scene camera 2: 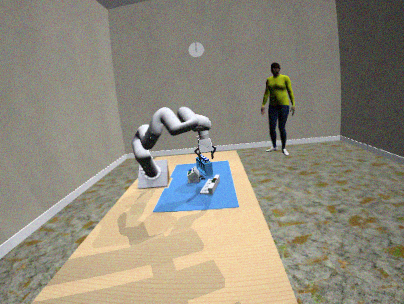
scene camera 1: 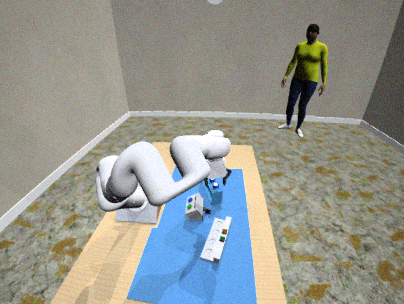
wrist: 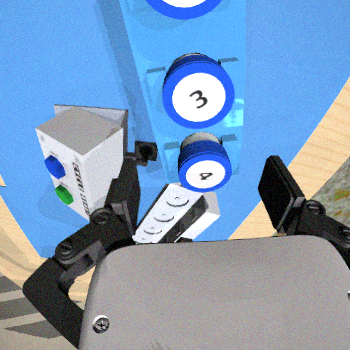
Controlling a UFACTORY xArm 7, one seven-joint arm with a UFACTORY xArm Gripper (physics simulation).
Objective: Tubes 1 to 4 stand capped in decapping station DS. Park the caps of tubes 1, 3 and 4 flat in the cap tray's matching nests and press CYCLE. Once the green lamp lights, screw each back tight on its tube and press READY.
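Places are measured from the arm's base along level axes (x left, y back, z up), in metres.
Pixels of known places: gripper, between the fingertips: (scene camera 2: 206, 160) (scene camera 1: 215, 185) (wrist: 201, 173); arm's base, origin of its link: (scene camera 2: 152, 172) (scene camera 1: 137, 198).
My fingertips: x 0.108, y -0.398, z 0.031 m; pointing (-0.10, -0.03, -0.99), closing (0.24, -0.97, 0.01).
Ahead of a thing's pixels: the offset from my fingertips to its top centre. "spot": to the spot under its first point. Level surfaces: height alone.
The blue decapping station @[dz -0.012, dx +0.077, dy +0.029 m] (scene camera 1: 216, 196) (scene camera 2: 206, 168) (wrist: 231, 37) holds its tubes in a row. Cap 3 @[dz +0.006, dx +0.053, dy +0.019 m] (wrist: 198, 95) and cap 4 @[dz +0.006, dx +0.005, dy +0.000 m] (wrist: 205, 172), blue with white numbered tops, sit on their tubes. Another blue cap @[spot: dz +0.006, dx +0.090, dy +0.035 m] (wrist: 184, 5) is cut off at the wrist view's top edge, its number hidden. My gripper (scene camera 1: 218, 181) (scene camera 2: 205, 156) (wrist: 201, 173) is open and empty above the station, its fingers on either side of cap 4 in the wrist view. The white cap tray @[dz -0.062, dx -0.243, dy -0.020 m] (scene camera 1: 211, 244) (scene camera 2: 209, 186) (wrist: 162, 216) shows round nests with no caps in those visible.
A grey button box @[dz -0.031, dx -0.087, dy +0.102 m] (scene camera 1: 196, 209) (scene camera 2: 193, 175) (wrist: 102, 155) has a blue button @[dz -0.040, dx -0.066, dy +0.126 m] (wrist: 55, 166) and a green button @[dz -0.040, dx -0.111, dy +0.123 m] (wrist: 65, 195); its labels are unreadable. A small black block @[spot: dz -0.109, dx -0.079, dy +0.033 m] (wrist: 146, 151) is beside it. All stand on a blue mat @[dz -0.115 m] (scene camera 1: 165, 270). A person (scene camera 1: 307, 62) (scene camera 2: 278, 97) stands beyond the table.
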